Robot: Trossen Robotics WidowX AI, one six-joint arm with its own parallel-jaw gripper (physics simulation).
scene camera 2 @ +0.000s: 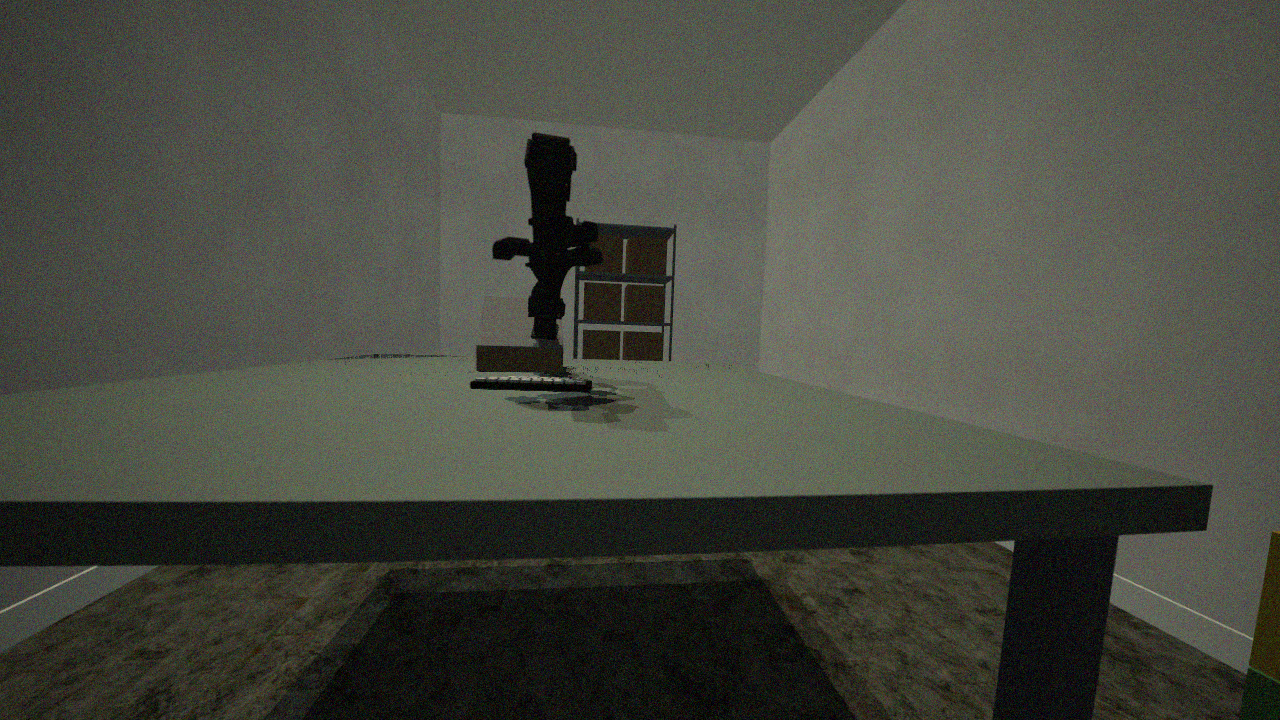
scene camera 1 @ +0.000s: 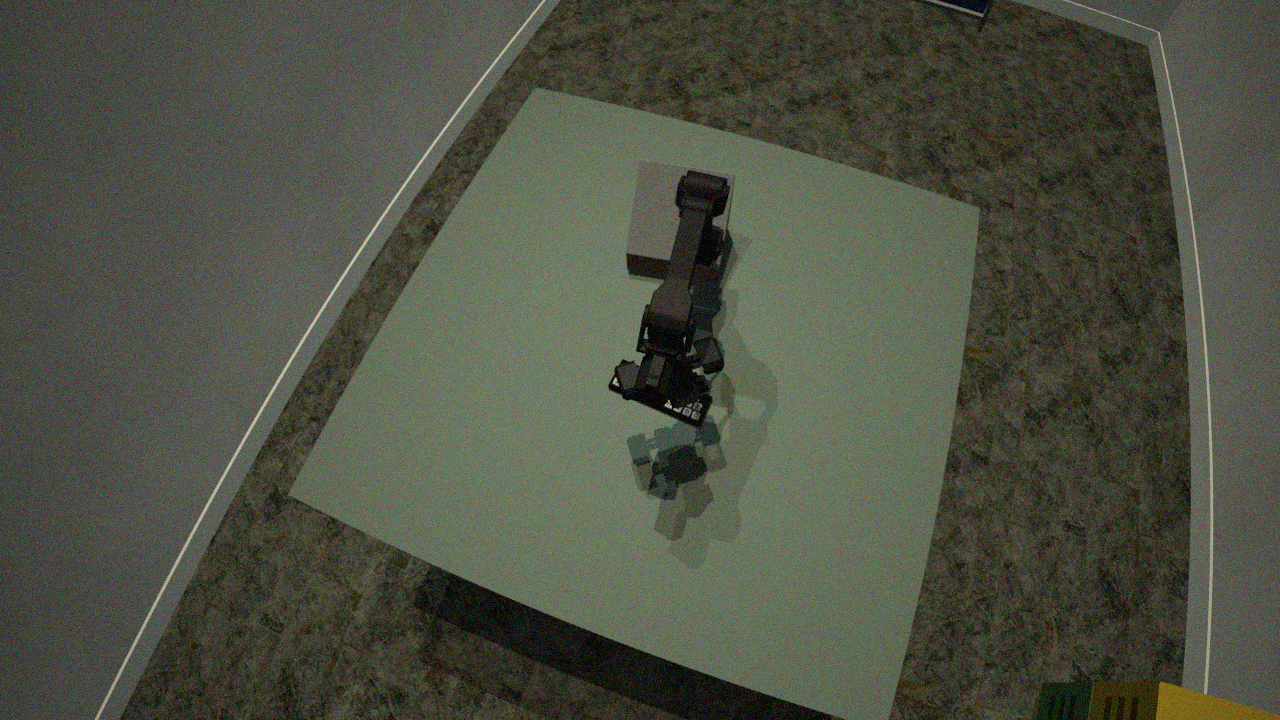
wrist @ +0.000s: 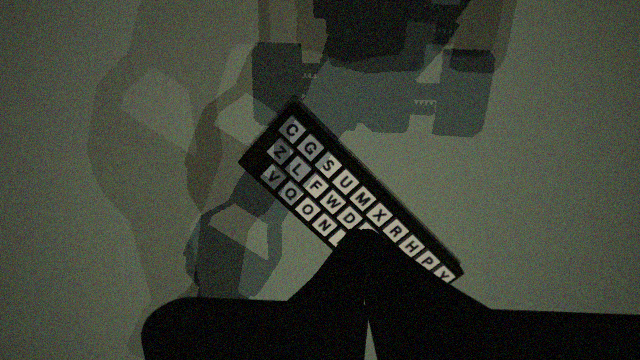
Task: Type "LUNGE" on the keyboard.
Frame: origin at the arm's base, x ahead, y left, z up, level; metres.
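Where they show: gripper, fingertip midpoint: (scene camera 2: 553,303) (wrist: 359,240); arm's base, origin of the base link: (scene camera 2: 544,331).
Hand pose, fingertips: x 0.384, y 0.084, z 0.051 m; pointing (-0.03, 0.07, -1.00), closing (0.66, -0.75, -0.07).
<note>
Each offset is from my fingertips to the top centre of the thing. Level surfaces: height alone.
A black keyboard {0.041 m back, 0.040 m right, 0.137 m down} (scene camera 1: 689,410) (scene camera 2: 530,385) (wrist: 340,192) with pale letter keys lies on the table, slanted in the wrist view. In the wrist view the L key {0.040 m back, 0.026 m left, 0.137 m down} (wrist: 298,168), U key {0.020 m back, 0.010 m right, 0.137 m down} (wrist: 346,182), N key {0.061 m back, 0.024 m right, 0.137 m down} (wrist: 324,225) and G key {0.020 m back, 0.030 m left, 0.137 m down} (wrist: 310,147) are readable. The E key shows as a pale sliver behind the fingertips. My gripper (wrist: 359,240) is shut and empty, and its dark fingers cover the keyboard's lower right part in that view. In the second scene view the gripper is above the keyboard, its fingertips blending into the dark arm. The first scene view hides the fingertips.
A pale box-shaped block (scene camera 1: 657,210) (scene camera 2: 519,358) stands beside the arm's base on the green table {0.155 m down} (scene camera 1: 447,358) (scene camera 2: 626,456). Arm shadows fall across the keyboard's C, Z and V end. A shelf rack (scene camera 2: 674,295) with boxes stands far behind. A yellow container (scene camera 1: 1208,702) is beyond the table.
</note>
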